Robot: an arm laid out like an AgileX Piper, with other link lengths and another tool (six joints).
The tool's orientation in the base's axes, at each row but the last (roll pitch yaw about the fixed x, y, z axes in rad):
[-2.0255, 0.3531, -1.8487]
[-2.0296, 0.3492, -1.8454]
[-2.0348, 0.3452, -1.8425]
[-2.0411, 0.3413, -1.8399]
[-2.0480, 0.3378, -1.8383]
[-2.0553, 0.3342, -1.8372]
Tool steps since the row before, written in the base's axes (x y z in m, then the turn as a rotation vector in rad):
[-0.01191, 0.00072, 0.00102, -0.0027, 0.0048, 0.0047]
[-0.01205, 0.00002, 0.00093, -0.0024, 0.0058, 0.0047]
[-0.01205, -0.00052, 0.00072, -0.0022, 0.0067, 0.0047]
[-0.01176, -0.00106, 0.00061, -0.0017, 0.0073, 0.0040]
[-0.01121, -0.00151, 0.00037, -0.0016, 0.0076, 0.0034]
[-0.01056, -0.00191, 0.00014, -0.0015, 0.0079, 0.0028]
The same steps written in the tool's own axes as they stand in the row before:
[0.00206, 0.00346, -0.01128, -0.0053, -0.0010, -0.0049]
[0.00273, 0.00336, -0.01128, -0.0062, -0.0007, -0.0047]
[0.00327, 0.00340, -0.01112, -0.0071, -0.0004, -0.0046]
[0.00370, 0.00326, -0.01074, -0.0075, 0.0002, -0.0039]
[0.00405, 0.00317, -0.01008, -0.0076, 0.0008, -0.0036]
[0.00432, 0.00305, -0.00934, -0.0077, 0.0014, -0.0032]

